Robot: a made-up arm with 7 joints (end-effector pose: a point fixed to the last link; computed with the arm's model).
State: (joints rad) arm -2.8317 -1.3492 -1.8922 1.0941 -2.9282 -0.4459 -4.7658
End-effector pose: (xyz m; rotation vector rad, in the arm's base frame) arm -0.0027 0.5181 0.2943 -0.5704 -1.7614 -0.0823
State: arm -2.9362 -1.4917 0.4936 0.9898 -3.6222 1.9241 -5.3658
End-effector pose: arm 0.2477 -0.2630 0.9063 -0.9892 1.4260 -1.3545
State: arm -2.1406 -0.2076 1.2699 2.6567 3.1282 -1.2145 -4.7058
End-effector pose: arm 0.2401 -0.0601 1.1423 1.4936 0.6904 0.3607
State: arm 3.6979 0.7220 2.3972 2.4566 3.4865 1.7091 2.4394
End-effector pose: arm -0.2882 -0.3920 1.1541 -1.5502 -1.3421 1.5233
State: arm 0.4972 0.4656 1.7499 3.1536 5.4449 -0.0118 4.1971
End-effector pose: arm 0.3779 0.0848 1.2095 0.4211 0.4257 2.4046
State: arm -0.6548 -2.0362 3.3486 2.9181 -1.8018 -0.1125 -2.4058
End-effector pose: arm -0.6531 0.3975 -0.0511 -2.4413 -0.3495 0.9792
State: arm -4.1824 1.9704 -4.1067 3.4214 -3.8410 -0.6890 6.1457
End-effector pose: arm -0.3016 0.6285 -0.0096 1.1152 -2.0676 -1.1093
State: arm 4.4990 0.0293 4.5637 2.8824 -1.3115 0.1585 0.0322
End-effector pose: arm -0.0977 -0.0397 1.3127 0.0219 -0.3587 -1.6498
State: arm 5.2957 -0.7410 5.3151 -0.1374 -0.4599 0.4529 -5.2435
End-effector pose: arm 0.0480 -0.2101 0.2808 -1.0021 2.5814 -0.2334
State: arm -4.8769 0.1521 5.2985 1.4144 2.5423 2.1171 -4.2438
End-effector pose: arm 0.4930 0.3398 0.8010 -0.9245 0.4045 2.5655
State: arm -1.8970 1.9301 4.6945 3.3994 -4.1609 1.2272 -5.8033
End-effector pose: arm -0.0437 -0.7970 0.0675 -1.0383 2.3932 -0.4207
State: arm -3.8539 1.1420 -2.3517 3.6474 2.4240 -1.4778 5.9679
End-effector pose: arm -0.6103 0.3032 0.6088 0.0134 -0.0405 -0.6767
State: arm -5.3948 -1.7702 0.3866 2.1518 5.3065 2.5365 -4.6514
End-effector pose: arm -0.4946 -0.4893 0.6656 -1.1098 1.3822 -0.7027
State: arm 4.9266 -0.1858 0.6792 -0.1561 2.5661 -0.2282 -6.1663
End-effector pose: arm -0.0095 -0.0723 0.2332 -0.3376 -2.8183 0.1321
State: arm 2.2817 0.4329 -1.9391 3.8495 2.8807 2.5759 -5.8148
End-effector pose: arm -0.5020 0.0586 0.8376 0.4008 2.7114 -0.1110
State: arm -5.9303 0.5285 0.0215 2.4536 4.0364 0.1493 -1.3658
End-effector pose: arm 0.6496 0.2869 0.9395 -0.3583 1.0701 -0.1528
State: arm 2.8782 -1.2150 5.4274 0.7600 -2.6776 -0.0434 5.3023
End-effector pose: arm -0.0369 0.3507 0.7056 -1.5771 0.9191 2.0739
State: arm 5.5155 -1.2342 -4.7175 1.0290 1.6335 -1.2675 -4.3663
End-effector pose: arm 0.2117 0.4540 0.5642 -0.0595 0.6051 -0.8871
